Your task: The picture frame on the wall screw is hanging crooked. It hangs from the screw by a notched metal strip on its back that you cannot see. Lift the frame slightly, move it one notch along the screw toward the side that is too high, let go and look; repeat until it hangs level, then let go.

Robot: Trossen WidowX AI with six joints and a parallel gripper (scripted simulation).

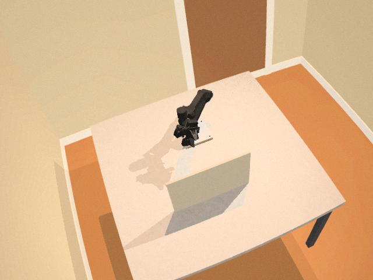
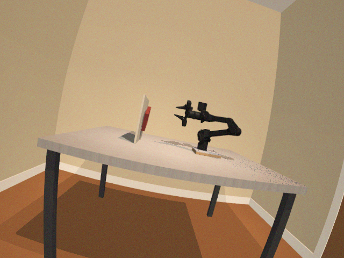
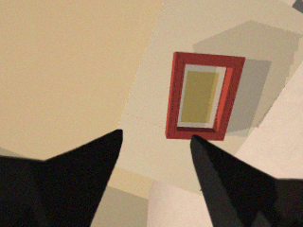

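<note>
Now: gripper tip 20 cm short of the red picture frame, 9 cm above it and 1 cm to the right of it. From my gripper tip the other things lie so: wall panel 21 cm ahead, 10 cm below, 3 cm to the left.
</note>
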